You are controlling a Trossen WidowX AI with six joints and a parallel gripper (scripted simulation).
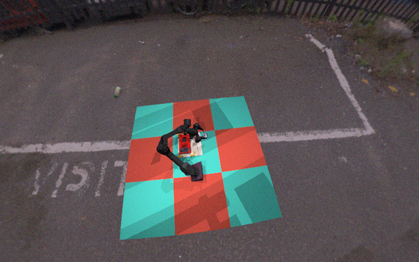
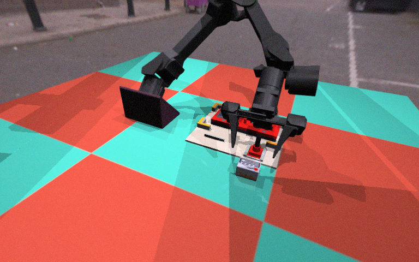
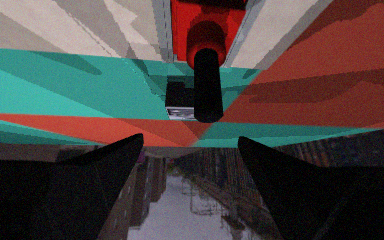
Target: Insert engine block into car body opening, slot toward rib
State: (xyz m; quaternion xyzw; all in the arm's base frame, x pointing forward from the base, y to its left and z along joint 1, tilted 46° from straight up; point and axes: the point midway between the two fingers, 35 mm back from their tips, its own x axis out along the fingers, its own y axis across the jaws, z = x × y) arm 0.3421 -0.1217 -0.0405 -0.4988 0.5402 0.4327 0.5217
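Now: gripper tip 5 cm above the grey engine block.
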